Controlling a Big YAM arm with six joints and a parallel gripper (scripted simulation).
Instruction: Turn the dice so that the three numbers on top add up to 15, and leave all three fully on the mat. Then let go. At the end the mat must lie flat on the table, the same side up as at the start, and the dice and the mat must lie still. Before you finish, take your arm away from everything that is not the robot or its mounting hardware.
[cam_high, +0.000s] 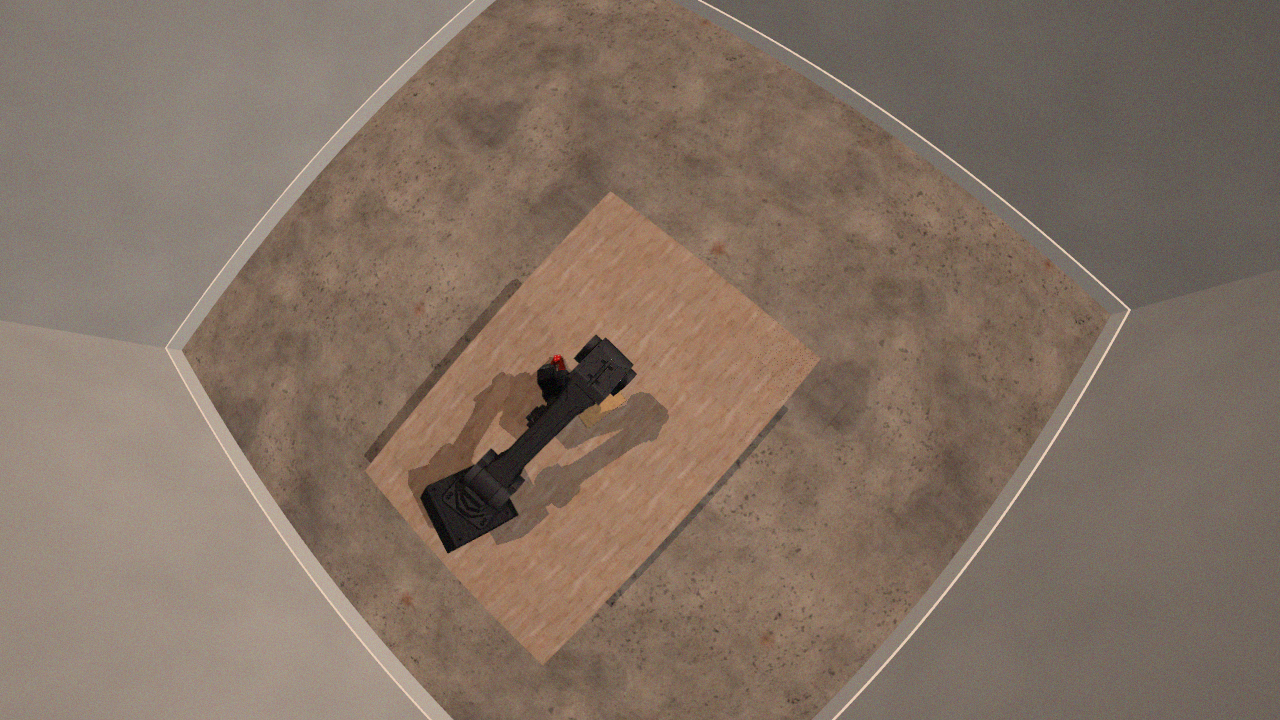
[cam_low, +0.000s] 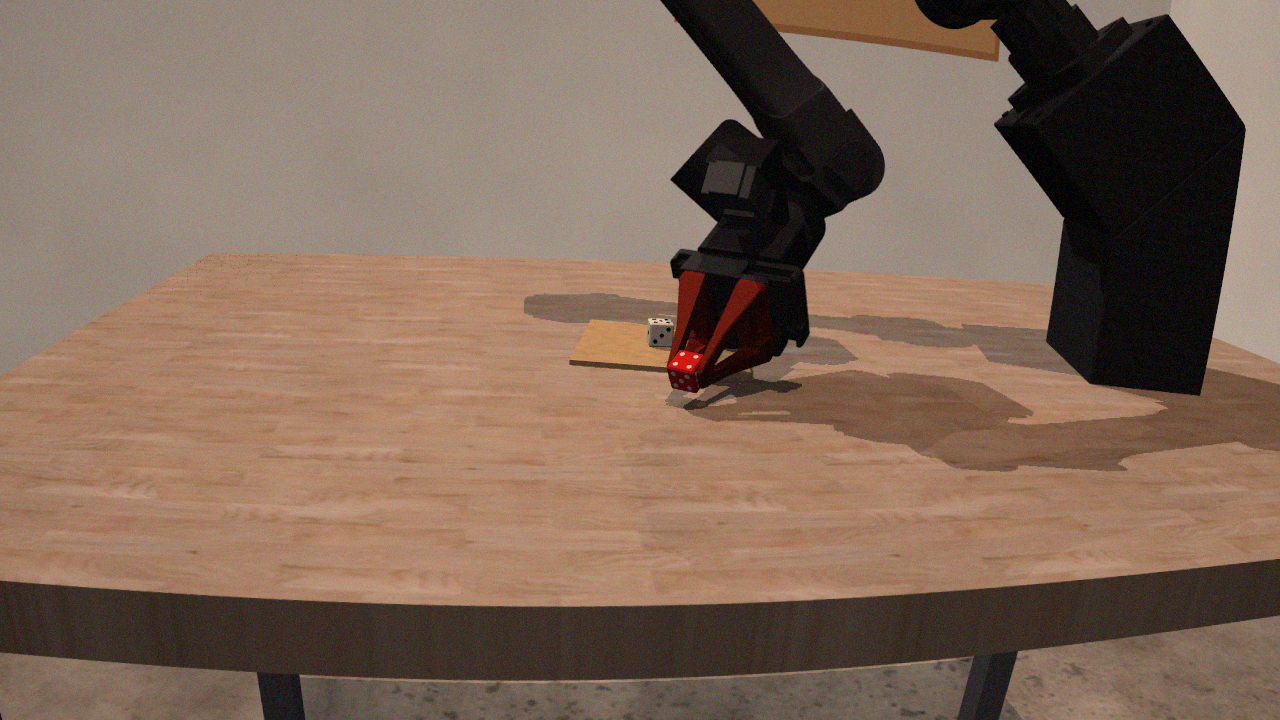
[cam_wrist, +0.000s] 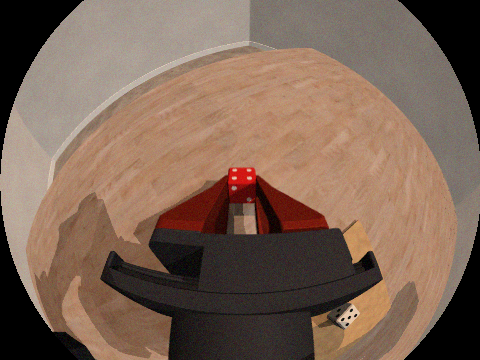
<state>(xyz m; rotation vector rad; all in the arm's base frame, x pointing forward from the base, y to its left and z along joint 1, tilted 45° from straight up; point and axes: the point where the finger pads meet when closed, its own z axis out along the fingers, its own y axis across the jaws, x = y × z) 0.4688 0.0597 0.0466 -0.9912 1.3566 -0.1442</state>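
My gripper is now 50 mm past the white die, 140 mm to the left of it and 10 mm above it. Round my hand: tan mat (50 mm behind, 140 mm to the right, 20 mm below); red die (right at my hand); black die (100 mm behind, 120 mm to the right, 10 mm below).
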